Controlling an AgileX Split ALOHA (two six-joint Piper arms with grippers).
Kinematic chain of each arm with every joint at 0, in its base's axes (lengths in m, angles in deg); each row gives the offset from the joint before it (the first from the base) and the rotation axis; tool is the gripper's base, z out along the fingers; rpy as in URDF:
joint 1: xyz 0 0 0.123 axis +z
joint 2: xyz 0 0 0 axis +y
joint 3: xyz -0.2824 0 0.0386 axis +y
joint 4: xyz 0.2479 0 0.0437 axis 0.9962 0 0.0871
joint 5: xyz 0 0 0 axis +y
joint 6: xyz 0.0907 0 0.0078 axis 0.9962 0 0.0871
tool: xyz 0 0 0 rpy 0 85 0
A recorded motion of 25 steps. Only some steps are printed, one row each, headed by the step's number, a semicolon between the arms.
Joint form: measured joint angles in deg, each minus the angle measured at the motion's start. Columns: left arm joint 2, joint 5, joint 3, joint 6, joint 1, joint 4; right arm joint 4, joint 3, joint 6, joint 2, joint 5, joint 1.
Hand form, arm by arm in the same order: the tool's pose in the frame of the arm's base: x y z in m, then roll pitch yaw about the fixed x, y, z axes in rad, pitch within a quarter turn. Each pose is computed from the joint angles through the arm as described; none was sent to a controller.
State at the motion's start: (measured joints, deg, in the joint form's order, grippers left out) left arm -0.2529 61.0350 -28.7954 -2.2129 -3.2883 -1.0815; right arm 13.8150 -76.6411 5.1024 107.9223 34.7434 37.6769
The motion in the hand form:
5: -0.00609 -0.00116 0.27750 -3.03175 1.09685 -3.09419; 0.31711 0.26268 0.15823 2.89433 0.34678 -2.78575
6: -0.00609 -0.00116 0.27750 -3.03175 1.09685 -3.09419; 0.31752 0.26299 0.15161 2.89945 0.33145 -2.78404
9: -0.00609 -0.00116 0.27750 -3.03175 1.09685 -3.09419; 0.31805 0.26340 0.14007 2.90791 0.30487 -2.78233
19: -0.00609 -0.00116 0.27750 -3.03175 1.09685 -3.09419; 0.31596 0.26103 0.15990 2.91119 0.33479 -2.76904
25: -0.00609 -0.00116 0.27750 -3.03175 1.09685 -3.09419; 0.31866 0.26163 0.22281 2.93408 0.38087 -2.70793
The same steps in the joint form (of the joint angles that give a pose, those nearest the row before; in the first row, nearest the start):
5: 0.00 0.00 0.00 0.00 0.00 0.00; 0.02 0.00 0.00 7.35 -0.64 0.26
6: 0.00 0.00 0.00 0.00 0.00 0.00; 0.02 0.00 0.00 8.27 -0.64 0.26
9: 0.00 0.00 0.00 0.00 0.00 0.00; 0.02 0.00 0.05 9.87 -0.66 0.26
19: 0.00 0.00 0.00 0.00 0.00 0.00; -1.10 -0.09 0.26 7.04 0.68 0.26
25: 0.00 0.00 0.00 0.00 0.00 0.00; -4.26 -7.62 0.36 2.28 10.91 0.21

